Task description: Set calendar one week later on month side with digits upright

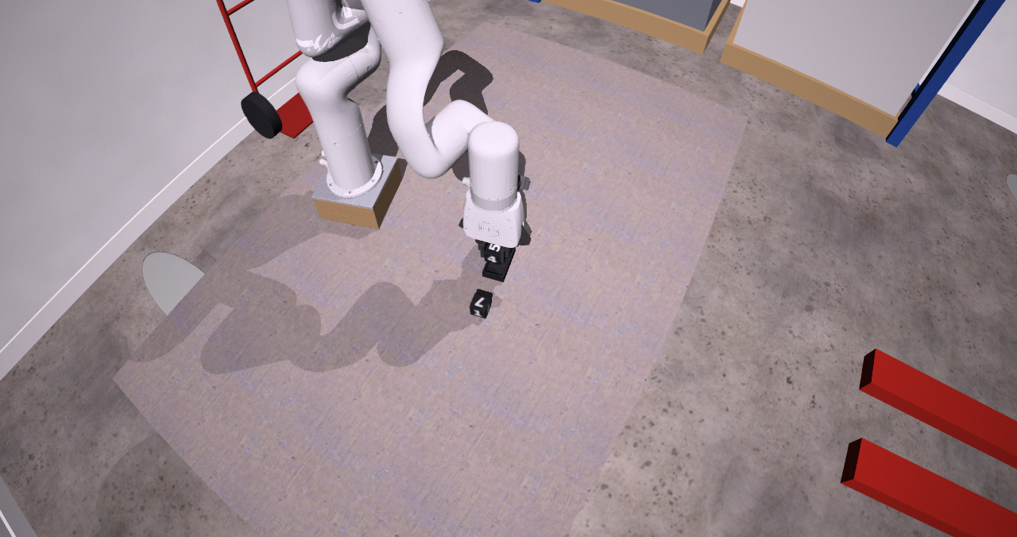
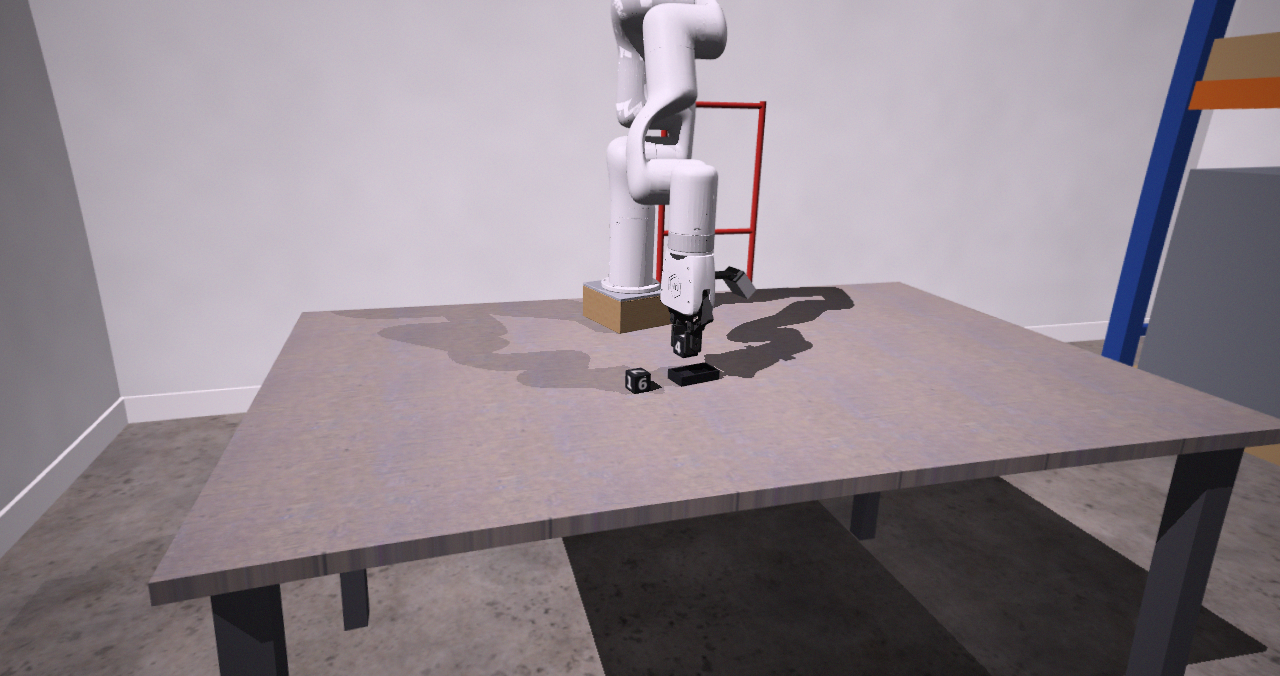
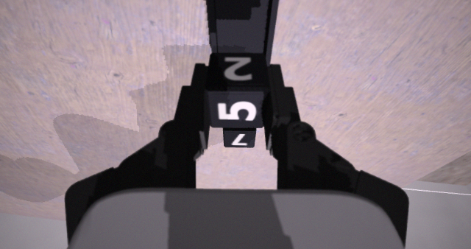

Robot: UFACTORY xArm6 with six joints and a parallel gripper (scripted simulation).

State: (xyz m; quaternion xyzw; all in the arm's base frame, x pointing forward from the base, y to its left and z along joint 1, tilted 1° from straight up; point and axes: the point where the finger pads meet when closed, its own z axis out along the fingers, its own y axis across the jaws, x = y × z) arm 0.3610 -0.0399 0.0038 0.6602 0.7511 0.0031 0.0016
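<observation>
My gripper is now 2 cm to the right of the black tray and 7 cm above it.
</observation>
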